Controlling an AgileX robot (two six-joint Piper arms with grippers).
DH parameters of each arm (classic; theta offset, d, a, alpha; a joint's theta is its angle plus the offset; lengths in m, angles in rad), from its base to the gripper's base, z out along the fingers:
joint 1: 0 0.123 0 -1.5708
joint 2: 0.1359 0 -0.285 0
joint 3: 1.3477 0 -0.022 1.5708
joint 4: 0 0.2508 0 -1.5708
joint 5: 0 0 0.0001 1.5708
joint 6: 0 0.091 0 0
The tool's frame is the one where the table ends.
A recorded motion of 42 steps. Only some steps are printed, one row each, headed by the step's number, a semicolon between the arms.
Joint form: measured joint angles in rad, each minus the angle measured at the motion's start. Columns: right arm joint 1, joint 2, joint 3, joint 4, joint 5, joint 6; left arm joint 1, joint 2, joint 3, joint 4, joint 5, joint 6.
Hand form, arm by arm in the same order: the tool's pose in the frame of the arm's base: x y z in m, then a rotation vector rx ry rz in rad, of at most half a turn. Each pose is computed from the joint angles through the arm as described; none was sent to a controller.
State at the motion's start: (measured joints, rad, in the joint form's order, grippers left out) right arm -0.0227 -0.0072 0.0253 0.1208 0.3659 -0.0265; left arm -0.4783 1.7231 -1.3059 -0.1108 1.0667 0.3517
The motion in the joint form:
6: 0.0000 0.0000 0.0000 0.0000 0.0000 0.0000; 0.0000 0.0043 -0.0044 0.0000 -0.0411 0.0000
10: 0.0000 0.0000 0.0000 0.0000 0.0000 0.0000; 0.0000 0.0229 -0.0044 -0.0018 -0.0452 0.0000
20: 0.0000 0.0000 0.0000 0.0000 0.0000 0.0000; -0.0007 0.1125 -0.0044 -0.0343 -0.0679 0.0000
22: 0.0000 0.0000 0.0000 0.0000 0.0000 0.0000; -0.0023 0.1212 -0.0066 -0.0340 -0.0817 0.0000
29: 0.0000 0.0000 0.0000 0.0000 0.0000 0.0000; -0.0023 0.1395 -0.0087 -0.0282 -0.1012 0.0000
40: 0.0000 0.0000 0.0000 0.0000 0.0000 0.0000; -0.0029 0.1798 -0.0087 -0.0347 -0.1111 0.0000
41: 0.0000 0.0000 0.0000 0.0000 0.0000 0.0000; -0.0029 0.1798 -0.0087 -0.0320 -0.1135 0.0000
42: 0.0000 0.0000 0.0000 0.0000 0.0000 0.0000; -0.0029 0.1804 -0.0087 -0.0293 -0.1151 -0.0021
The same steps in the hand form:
6: 0.0531 0.0027 0.1724 0.0719 1.8643 0.0843; 0.3033 -0.1669 0.2470 1.1171 2.7072 -0.1677
10: 0.0531 0.0027 0.1724 0.0719 1.8643 0.0843; 0.3055 -0.1682 0.2406 1.1201 2.7217 -0.1686
20: 0.0531 0.0027 0.1724 0.0719 1.8643 0.0843; 0.3144 -0.1757 0.2095 1.1166 2.7947 -0.2042
22: 0.0531 0.0027 0.1724 0.0719 1.8643 0.0843; 0.3163 -0.1772 0.2070 1.1146 2.7878 -0.2031
29: 0.0531 0.0027 0.1724 0.0719 1.8643 0.0843; 0.3197 -0.1784 0.2011 1.1144 2.7845 -0.1938
40: 0.0531 0.0027 0.1724 0.0719 1.8643 0.0843; 0.3228 -0.1807 0.1864 1.1176 2.8159 -0.1983
41: 0.0531 0.0027 0.1724 0.0719 1.8643 0.0843; 0.3230 -0.1806 0.1864 1.1185 2.8130 -0.1947
42: 0.0531 0.0027 0.1724 0.0719 1.8643 0.0843; 0.3233 -0.1805 0.1862 1.1171 2.8127 -0.1914

